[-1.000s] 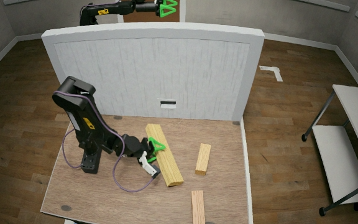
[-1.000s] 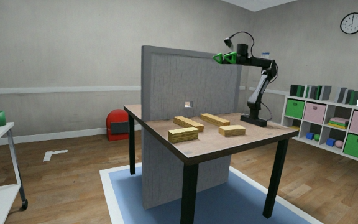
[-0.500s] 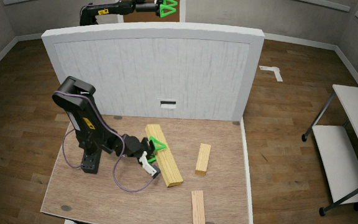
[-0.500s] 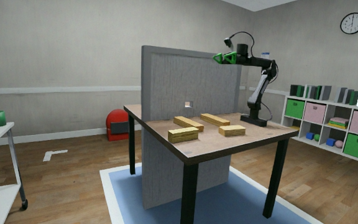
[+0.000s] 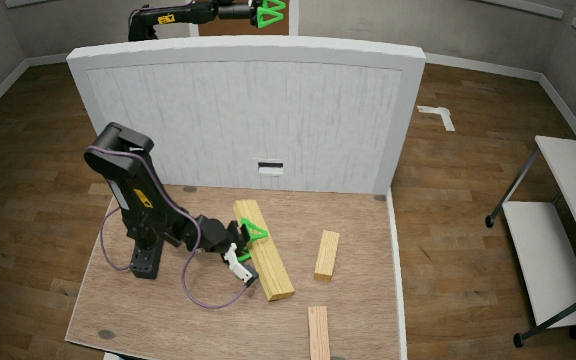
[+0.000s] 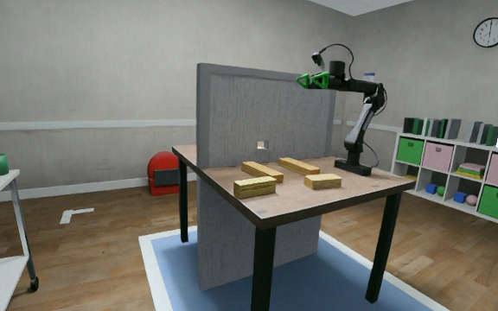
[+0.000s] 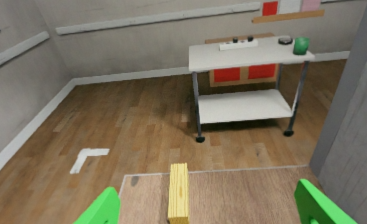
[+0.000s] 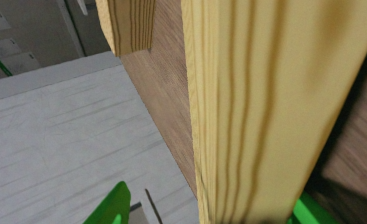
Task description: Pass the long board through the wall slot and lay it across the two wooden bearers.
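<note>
The long board lies 1 cm ahead of my right hand and 2 cm below it.
</note>
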